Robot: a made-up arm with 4 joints.
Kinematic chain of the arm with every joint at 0, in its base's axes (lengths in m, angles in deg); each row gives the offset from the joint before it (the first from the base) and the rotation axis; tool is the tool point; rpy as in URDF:
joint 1: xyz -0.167 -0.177 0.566 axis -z
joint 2: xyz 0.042 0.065 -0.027 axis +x
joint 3: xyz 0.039 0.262 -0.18 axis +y
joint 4: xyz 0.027 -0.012 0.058 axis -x
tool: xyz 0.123 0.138 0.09 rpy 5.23 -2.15 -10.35
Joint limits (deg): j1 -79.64..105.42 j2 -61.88..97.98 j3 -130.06..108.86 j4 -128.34..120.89
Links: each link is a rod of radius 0.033 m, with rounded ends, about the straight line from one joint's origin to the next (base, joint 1, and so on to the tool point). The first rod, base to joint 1, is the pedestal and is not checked.
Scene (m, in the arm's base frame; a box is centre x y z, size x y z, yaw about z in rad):
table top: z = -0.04
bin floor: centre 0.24 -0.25 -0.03 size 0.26 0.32 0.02 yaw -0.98
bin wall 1: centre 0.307 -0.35 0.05 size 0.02 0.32 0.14 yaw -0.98
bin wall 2: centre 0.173 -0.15 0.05 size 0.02 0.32 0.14 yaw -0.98
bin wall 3: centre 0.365 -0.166 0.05 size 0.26 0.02 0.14 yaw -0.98
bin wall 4: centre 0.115 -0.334 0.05 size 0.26 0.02 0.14 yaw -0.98
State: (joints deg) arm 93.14 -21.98 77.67 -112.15
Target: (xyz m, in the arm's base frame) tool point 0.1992 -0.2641 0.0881
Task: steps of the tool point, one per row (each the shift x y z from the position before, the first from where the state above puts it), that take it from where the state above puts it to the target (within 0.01 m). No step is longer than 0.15 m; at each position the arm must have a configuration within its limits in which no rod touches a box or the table.
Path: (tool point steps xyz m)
1: 0.0867 -0.0006 0.0004
2: 0.0895 0.0294 0.0003
3: 0.0811 0.0604 0.0005
4: 0.0621 0.0881 0.0006
5: 0.0032 -0.0136 -0.0406
6: -0.0009 -0.0045 -0.0391
7: -0.0021 0.0050 -0.0334
8: -0.0002 0.0131 -0.0240

